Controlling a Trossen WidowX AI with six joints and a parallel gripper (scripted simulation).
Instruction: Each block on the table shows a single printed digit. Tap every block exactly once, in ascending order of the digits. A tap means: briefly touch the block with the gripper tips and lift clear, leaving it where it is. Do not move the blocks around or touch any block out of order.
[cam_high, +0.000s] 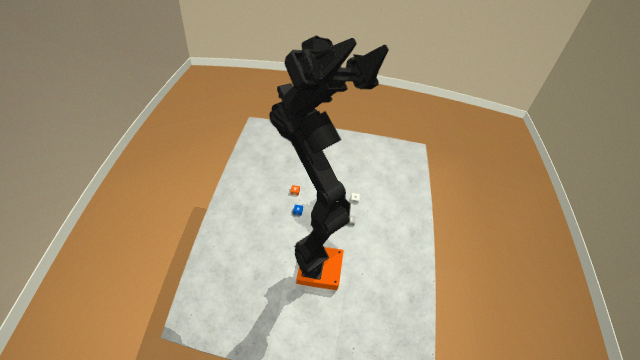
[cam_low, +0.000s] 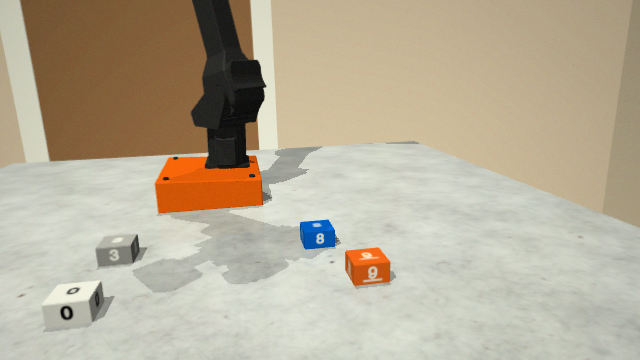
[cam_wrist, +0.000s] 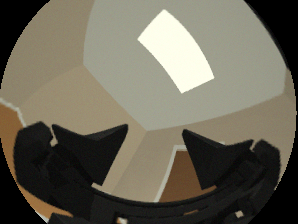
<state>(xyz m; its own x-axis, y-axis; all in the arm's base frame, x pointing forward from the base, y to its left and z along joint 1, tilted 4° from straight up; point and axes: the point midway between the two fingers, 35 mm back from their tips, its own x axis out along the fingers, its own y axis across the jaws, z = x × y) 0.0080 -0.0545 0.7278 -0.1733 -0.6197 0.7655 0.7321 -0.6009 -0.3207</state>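
Right now my gripper tip is 79 cm above the white block, 31 cm short of it and 6 cm to the left of it. The rest, counted from my gripper tip: grey block (79 cm below, 20 cm ahead, 6 cm to the right); orange block (79 cm below, 29 cm ahead, 18 cm to the left); blue block (79 cm below, 20 cm ahead, 15 cm to the left).
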